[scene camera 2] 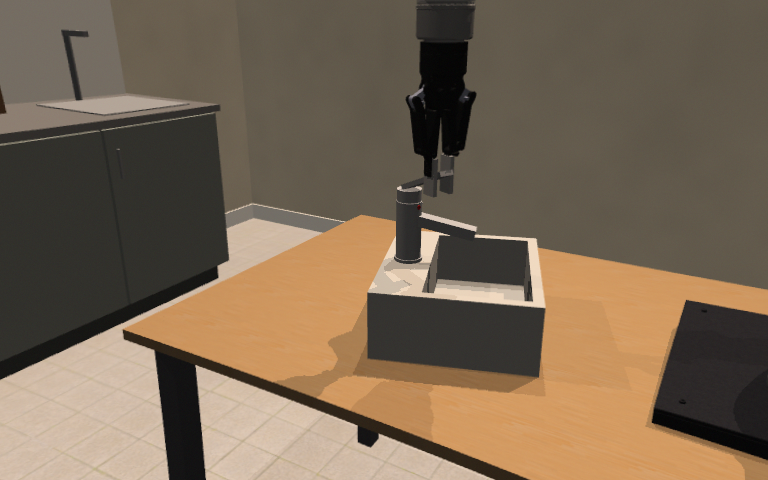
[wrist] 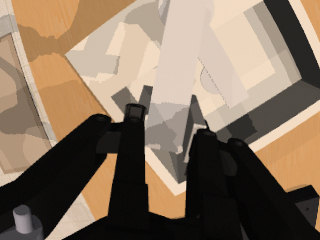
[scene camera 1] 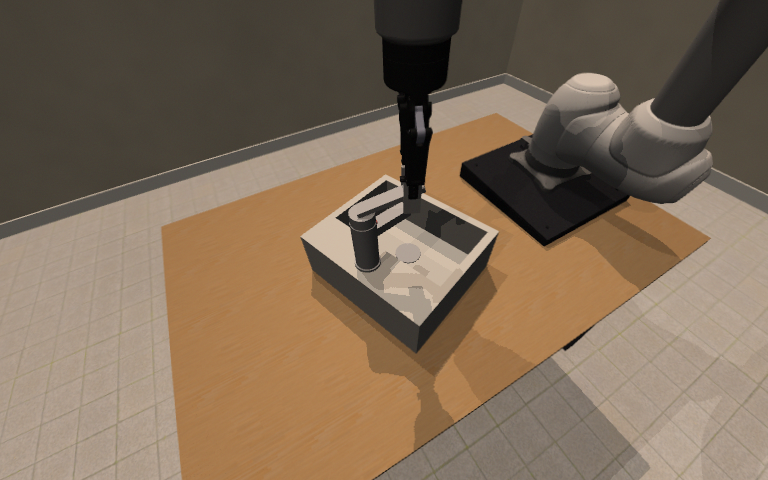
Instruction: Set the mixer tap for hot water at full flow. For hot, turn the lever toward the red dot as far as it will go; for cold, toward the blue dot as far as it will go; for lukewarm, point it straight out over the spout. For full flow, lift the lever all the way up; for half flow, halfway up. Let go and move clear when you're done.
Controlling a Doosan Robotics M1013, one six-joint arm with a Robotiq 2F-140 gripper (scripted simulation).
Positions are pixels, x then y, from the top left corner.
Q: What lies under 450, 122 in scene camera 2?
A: The gripper.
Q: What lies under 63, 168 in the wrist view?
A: The gripper.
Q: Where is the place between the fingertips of the gripper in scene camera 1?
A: At 410, 204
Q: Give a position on a flat lever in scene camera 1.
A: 393, 196
